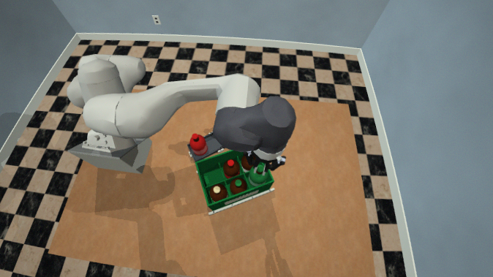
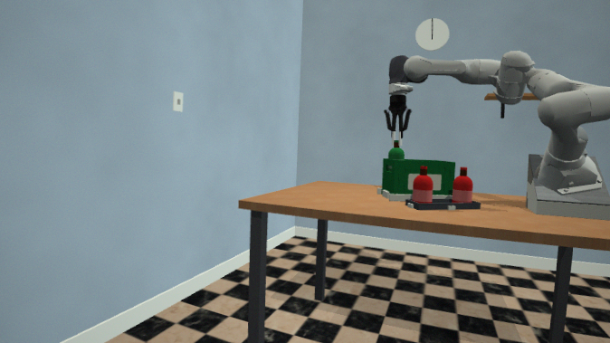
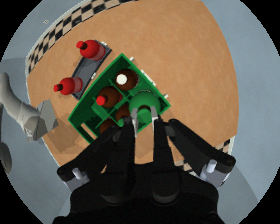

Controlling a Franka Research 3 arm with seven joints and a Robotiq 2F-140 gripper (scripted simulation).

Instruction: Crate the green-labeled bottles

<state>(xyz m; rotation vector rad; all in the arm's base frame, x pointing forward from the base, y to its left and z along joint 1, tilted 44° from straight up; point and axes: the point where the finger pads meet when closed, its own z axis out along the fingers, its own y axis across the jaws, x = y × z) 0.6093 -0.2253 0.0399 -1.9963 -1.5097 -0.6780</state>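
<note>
Right now the green-labeled bottle is 9 cm below my hand. Round my hand: green crate 10 cm behind, 1 cm to the left, 19 cm below; dark tray 20 cm behind, 21 cm to the left, 26 cm below.
</note>
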